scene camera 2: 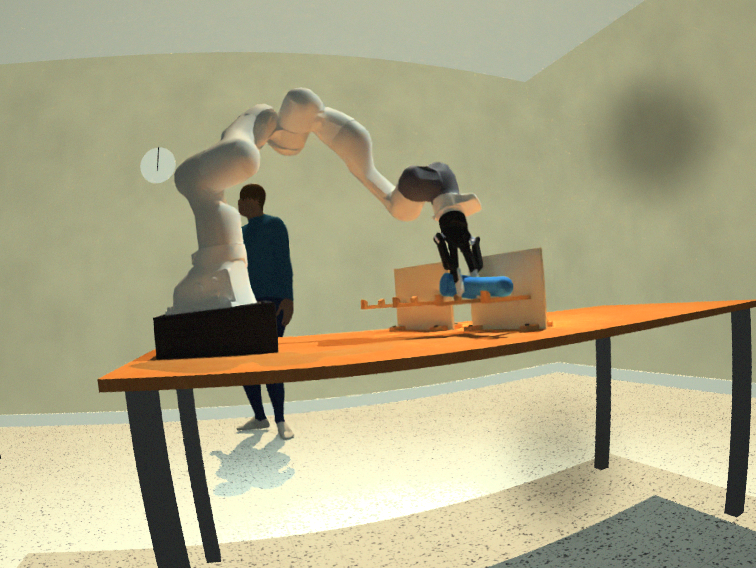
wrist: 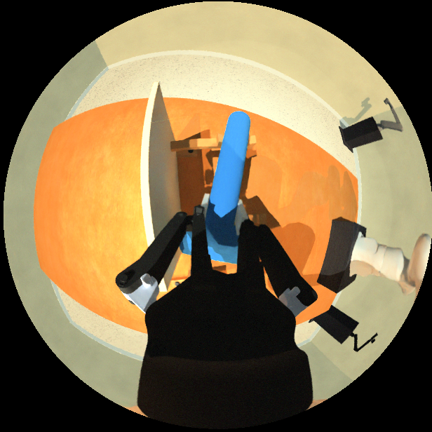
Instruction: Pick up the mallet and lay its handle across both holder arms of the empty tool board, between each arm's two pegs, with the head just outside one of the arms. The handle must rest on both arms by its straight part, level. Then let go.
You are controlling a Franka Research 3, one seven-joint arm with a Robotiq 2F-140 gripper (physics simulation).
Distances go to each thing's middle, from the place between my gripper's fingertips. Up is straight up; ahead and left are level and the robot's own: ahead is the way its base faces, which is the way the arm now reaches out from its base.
The blue mallet point(scene camera 2: 497, 286) is 50 mm to the right of my hand and 20 mm above it.
